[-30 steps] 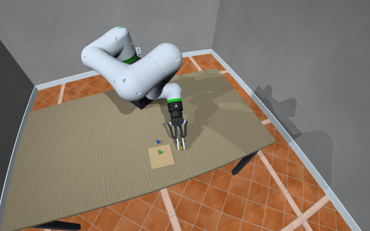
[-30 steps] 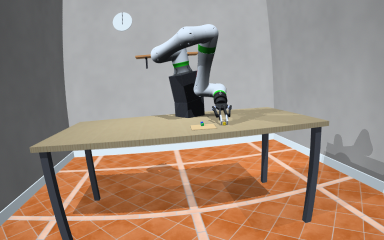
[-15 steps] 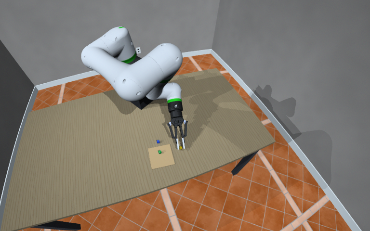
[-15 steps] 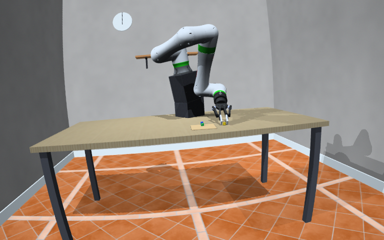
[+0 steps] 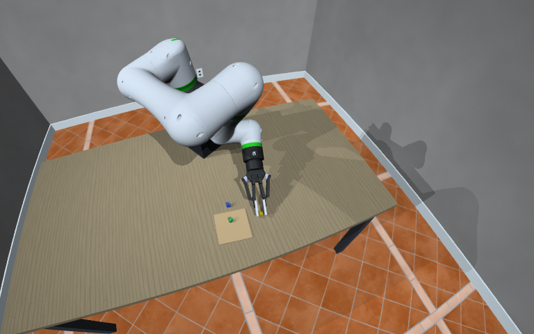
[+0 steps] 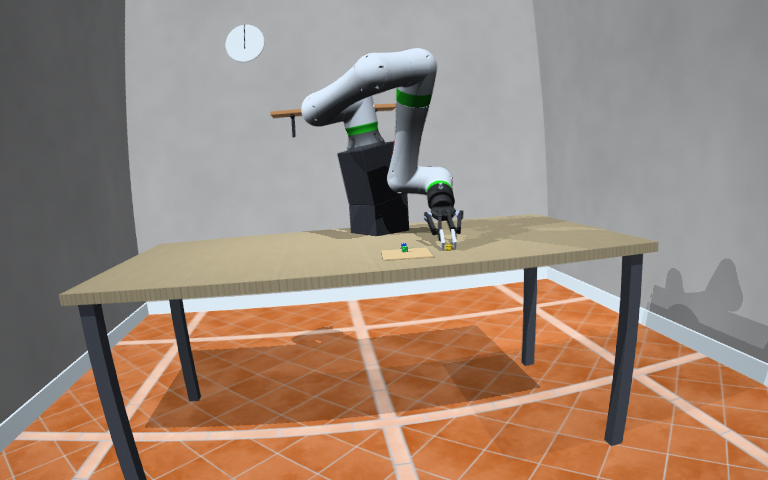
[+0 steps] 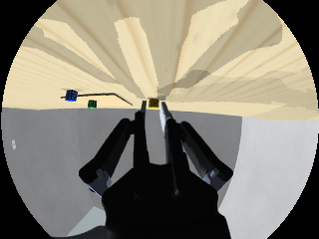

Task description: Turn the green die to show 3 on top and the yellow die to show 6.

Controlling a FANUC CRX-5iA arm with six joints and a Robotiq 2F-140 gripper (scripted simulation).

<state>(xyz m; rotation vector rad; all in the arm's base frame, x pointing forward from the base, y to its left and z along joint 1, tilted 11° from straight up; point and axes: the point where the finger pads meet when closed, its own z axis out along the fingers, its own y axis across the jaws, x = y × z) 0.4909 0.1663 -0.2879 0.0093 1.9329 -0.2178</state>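
Right now the yellow die is 2 cm ahead of my hand and 2 cm below it. Also, from my hand: tan mat: 4 cm ahead, 13 cm to the right, 3 cm below; blue die: 6 cm behind, 13 cm to the right, 2 cm below; green die: 1 cm ahead, 13 cm to the right, 2 cm below.
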